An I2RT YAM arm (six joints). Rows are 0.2 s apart.
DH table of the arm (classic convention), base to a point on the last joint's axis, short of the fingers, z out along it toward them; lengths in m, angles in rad. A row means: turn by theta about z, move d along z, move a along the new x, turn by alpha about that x. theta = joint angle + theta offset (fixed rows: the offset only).
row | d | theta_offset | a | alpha
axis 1 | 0.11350 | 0.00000 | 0.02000 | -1.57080
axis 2 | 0.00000 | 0.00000 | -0.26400 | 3.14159
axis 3 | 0.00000 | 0.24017 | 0.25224 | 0.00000
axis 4 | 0.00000 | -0.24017 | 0.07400 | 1.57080
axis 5 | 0.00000 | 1.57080 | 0.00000 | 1.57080
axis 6 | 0.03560 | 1.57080 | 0.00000 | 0.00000
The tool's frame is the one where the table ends.
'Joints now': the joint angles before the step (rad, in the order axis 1, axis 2, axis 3, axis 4, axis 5, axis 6). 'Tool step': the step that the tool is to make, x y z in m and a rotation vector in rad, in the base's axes. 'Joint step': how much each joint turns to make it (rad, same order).
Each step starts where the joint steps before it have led.
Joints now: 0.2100 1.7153 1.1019 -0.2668 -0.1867 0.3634
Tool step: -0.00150 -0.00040 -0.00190 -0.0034 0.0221 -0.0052
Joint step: 0.0000 0.0015 0.0000 -0.0199 0.0023 0.0049
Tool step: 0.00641 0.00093 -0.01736 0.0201 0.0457 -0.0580
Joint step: 0.0000 0.0554 0.0000 0.0263 0.0122 0.0648
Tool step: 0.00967 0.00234 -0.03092 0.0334 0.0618 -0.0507
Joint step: 0.0000 0.0980 0.0000 0.0566 -0.0077 0.0688
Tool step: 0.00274 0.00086 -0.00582 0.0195 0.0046 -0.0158
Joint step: 0.0000 0.0206 0.0000 0.0247 -0.0076 0.0248
